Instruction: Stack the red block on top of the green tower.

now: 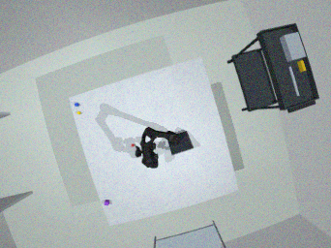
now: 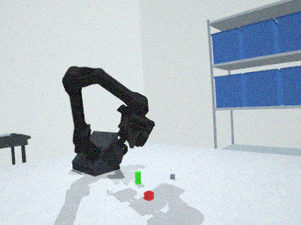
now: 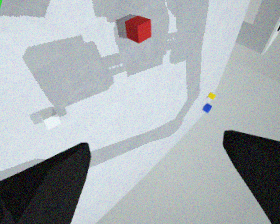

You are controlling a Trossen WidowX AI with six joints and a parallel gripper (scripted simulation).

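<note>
Now: the red block 11 cm below my gripper tip and 9 cm ahead of it. Round my gripper tip: yellow block 47 cm to the right, 44 cm ahead, 11 cm below; then purple block 54 cm ahead, 41 cm to the left, 10 cm below; then blue block 55 cm to the right, 44 cm ahead, 10 cm below.
</note>
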